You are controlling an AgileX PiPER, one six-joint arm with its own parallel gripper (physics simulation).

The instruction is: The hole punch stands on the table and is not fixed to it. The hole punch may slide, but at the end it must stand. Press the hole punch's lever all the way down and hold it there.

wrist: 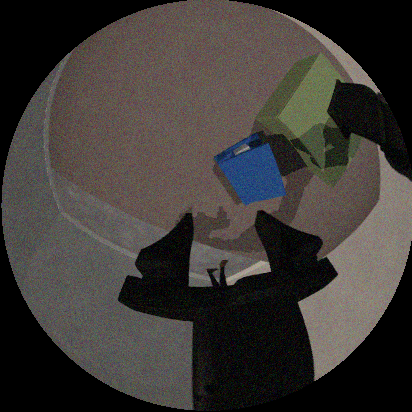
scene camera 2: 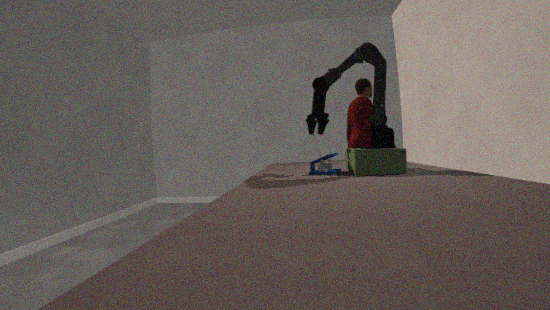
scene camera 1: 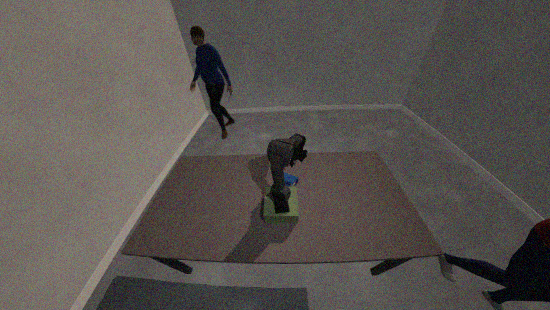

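The blue hole punch (scene camera 1: 290, 179) (scene camera 2: 324, 171) (wrist: 242, 150) stands upright on the table, close to the green block under the arm. Its lever (scene camera 2: 325, 159) (wrist: 256, 175) is raised and slants upward toward the block in the scene camera 2 view. My gripper (scene camera 2: 316, 133) (wrist: 224, 219) is open and empty, pointing down, high above the hole punch and apart from it. In the scene camera 2 view it hangs over the hinge end of the hole punch. In the scene camera 1 view the arm partly hides the hole punch.
The green block (scene camera 1: 281, 218) (scene camera 2: 377, 162) (wrist: 307, 107) bears the arm's base. The brown table (scene camera 1: 350, 210) (scene camera 2: 325, 240) (wrist: 140, 100) extends around it. A person in blue (scene camera 1: 211, 65) stands beyond the table, and a person in red (scene camera 1: 535, 265) (scene camera 2: 359, 120) is near its side.
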